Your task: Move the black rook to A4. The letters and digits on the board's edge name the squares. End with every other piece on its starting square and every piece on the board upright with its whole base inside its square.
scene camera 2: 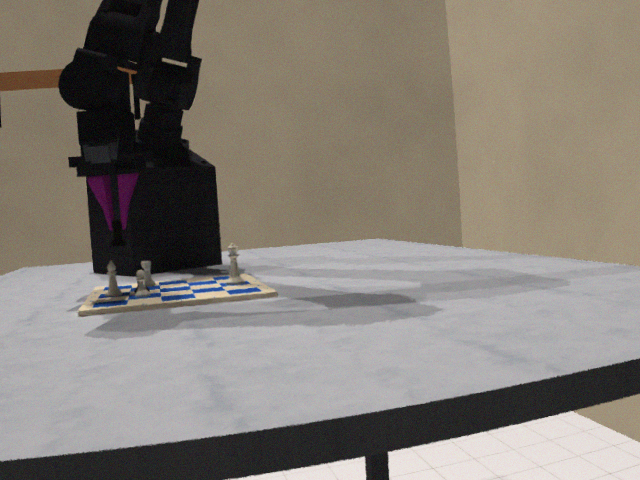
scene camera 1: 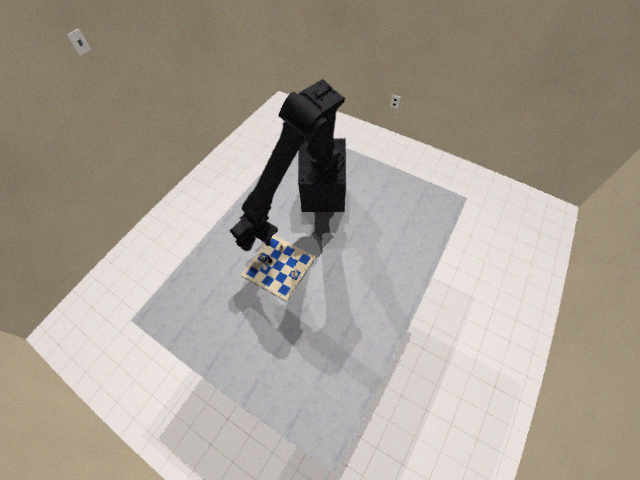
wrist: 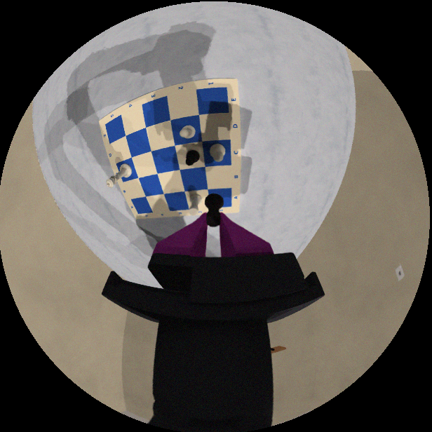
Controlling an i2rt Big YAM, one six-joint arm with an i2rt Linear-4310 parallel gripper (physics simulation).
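Pixels of known places: gripper, fingertip midpoint: [scene camera 2: 118,229] [scene camera 1: 268,240]; arm's base at its link origin: [scene camera 2: 157,147] [scene camera 1: 327,159].
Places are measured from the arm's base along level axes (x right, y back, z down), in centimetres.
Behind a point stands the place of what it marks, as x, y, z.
My gripper [scene camera 2: 118,226] {3.0, -37.0, 14.8} [wrist: 213,217] is shut on the black rook [scene camera 2: 118,239] {2.9, -38.2, 16.1} [wrist: 214,202], holding it roughly upright above the A1 corner of the blue-and-cream board [scene camera 1: 264,287] {-5.6, -51.5, 22.8} [scene camera 2: 178,308] {-5.1, -52.9, 23.4} [wrist: 236,165]. In scene camera 1 the arm's wrist hides the grasp. Another black piece [wrist: 192,157] stands on C2. A white bishop [scene camera 2: 112,281] {3.4, -42.6, 21.0} [wrist: 217,152] is on C1, a white pawn [scene camera 2: 141,284] {-0.5, -45.3, 21.4} [wrist: 187,131] on D2, a white rook [scene camera 2: 147,272] {-0.1, -34.4, 21.0} [wrist: 194,201] around A2, and a tall white piece [scene camera 2: 233,264] {-11.8, -40.8, 20.3} [wrist: 124,171] on C5.
The board lies on the grey marbled table [scene camera 1: 341,413] {-54.8, -71.1, 23.4} [scene camera 2: 361,351] {-18.4, -78.4, 23.4} [wrist: 295,125]. The black robot base [scene camera 1: 322,193] {-3.3, -8.8, 10.4} [scene camera 2: 180,222] {-3.9, -8.3, 14.8} stands behind the board. Arm shadows cross the table and part of the board.
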